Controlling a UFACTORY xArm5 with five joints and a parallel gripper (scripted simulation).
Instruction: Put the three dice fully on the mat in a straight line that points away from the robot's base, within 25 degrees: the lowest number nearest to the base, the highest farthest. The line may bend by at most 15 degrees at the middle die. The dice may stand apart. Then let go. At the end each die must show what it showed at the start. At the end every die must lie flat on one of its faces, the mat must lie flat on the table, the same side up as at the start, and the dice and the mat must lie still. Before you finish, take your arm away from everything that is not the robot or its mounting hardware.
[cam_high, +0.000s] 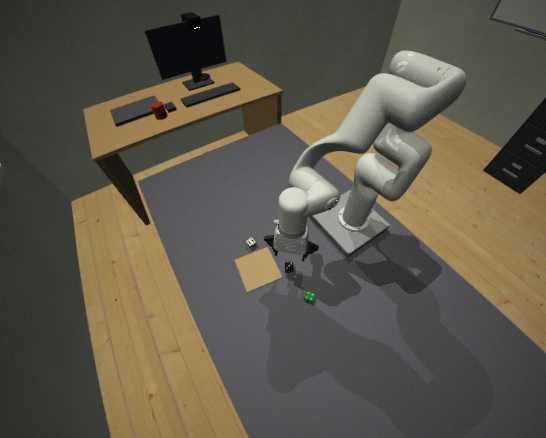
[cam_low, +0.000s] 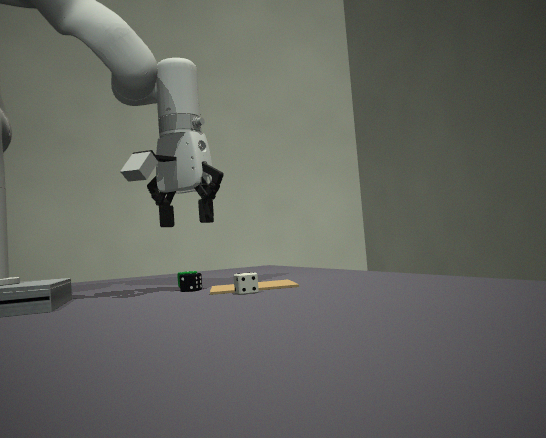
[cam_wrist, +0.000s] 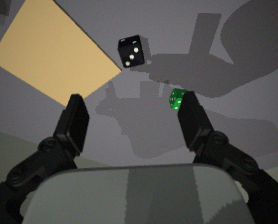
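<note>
The black die is 110 mm below my hand. Round my hand: tan mat 130 mm below, 80 mm to the right, 80 mm ahead; then green die 130 mm to the left, 110 mm below, 30 mm ahead; then white die 180 mm to the right, 110 mm below, 40 mm ahead.
</note>
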